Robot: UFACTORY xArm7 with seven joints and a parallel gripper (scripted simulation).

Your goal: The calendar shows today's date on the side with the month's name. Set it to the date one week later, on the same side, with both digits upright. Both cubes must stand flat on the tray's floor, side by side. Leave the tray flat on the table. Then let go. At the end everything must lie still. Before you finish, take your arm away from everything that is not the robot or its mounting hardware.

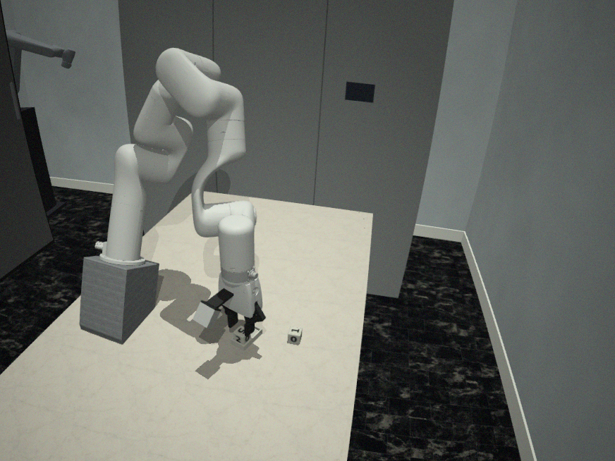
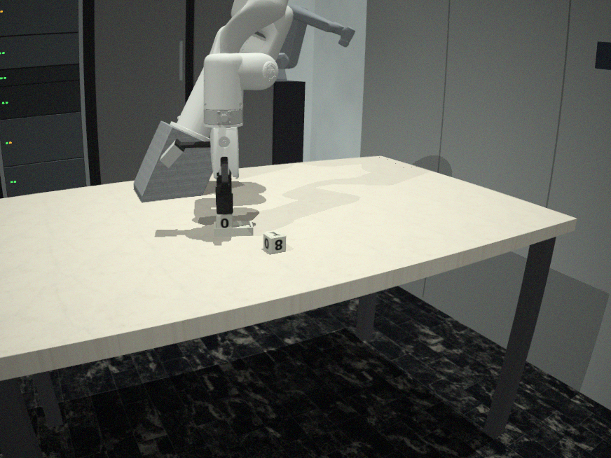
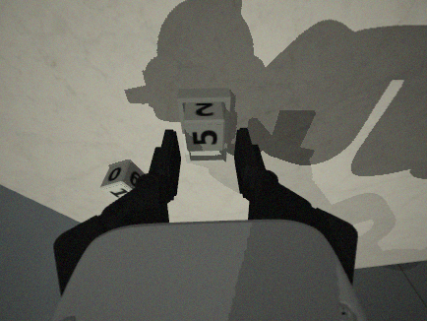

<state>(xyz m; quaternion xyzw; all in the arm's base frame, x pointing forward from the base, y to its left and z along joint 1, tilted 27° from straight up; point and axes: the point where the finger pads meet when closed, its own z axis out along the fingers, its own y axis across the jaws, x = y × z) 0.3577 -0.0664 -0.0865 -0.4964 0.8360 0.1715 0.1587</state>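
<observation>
The tray is 60 mm below my hand, 10 mm to the left of it and 10 mm ahead of it. From my hand the other things lie so: digit cube: 130 mm ahead, 50 mm below, 30 mm to the left.
</observation>
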